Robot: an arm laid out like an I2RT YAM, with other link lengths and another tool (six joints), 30 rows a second.
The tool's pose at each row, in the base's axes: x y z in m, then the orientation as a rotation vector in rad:
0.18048 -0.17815 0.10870 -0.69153 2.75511 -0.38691
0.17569 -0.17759 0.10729 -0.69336 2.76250 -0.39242
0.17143 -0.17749 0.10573 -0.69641 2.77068 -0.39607
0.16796 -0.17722 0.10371 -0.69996 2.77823 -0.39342
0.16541 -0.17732 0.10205 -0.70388 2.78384 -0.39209
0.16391 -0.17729 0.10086 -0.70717 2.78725 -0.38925
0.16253 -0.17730 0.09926 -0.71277 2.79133 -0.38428
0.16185 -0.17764 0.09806 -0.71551 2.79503 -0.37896
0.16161 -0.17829 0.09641 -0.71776 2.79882 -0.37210
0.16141 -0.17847 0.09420 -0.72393 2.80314 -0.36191
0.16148 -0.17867 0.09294 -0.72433 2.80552 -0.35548
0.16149 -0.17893 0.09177 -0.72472 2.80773 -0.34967
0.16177 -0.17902 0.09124 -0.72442 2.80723 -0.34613
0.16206 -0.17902 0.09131 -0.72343 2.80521 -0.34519
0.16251 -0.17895 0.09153 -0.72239 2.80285 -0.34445
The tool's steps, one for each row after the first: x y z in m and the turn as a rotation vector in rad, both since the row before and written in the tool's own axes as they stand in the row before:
0.00407 0.00293 -0.00035 0.00095 0.00865 -0.00152
0.00387 0.00237 0.00007 -0.00064 0.00900 -0.00211
0.00319 0.00234 0.00075 -0.00446 0.00669 -0.00182
0.00251 0.00152 0.00080 -0.00309 0.00531 -0.00229
0.00147 0.00104 0.00066 -0.00326 0.00277 -0.00181
0.00145 0.00108 0.00110 -0.00510 0.00308 -0.00314
0.00094 0.00038 0.00100 -0.00481 0.00228 -0.00117
0.00079 0.00005 0.00161 -0.00573 0.00189 -0.00069
0.00060 0.00059 0.00206 -0.00848 0.00200 -0.00302
0.00023 0.00017 0.00125 -0.00478 0.00048 0.00045
0.00030 0.00011 0.00116 -0.00434 0.00051 0.00039
-0.00011 -0.00005 0.00059 -0.00202 -0.00148 0.00048
-0.00026 -0.00015 0.00001 0.00015 -0.00227 0.00063
-0.00045 -0.00020 -0.00010 0.00039 -0.00254 0.00062

